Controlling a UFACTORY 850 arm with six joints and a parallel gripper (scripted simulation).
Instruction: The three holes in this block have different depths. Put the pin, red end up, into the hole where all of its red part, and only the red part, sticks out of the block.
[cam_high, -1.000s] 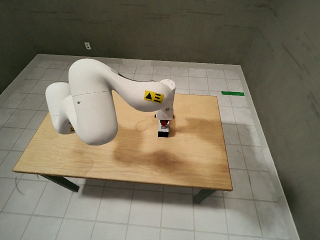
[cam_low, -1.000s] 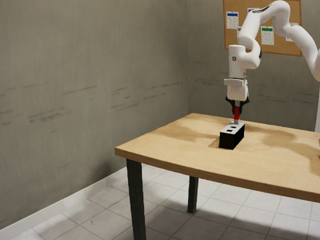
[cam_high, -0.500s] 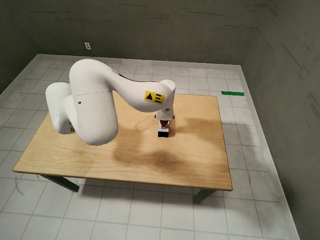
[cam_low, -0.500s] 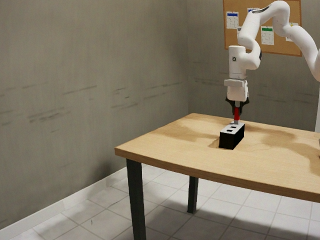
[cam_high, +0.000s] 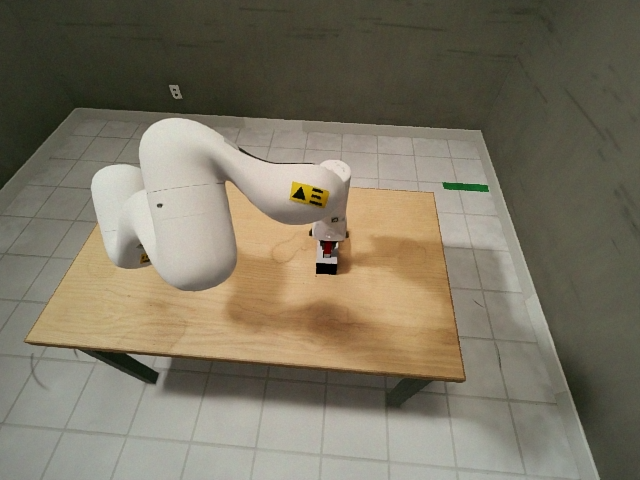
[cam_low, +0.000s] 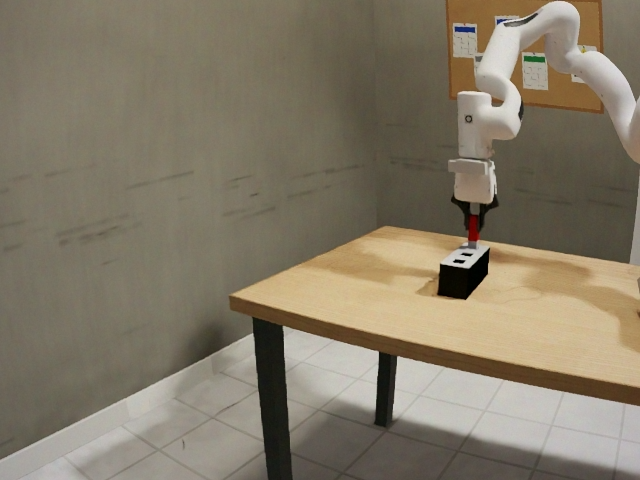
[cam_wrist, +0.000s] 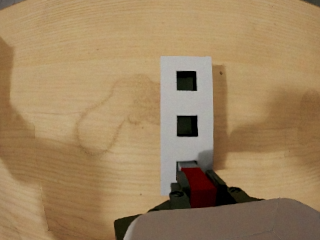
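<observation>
My hand is 1 cm above the pin. From my hand the other things lie so: black block: 10 cm below, 6 cm to the left.
</observation>
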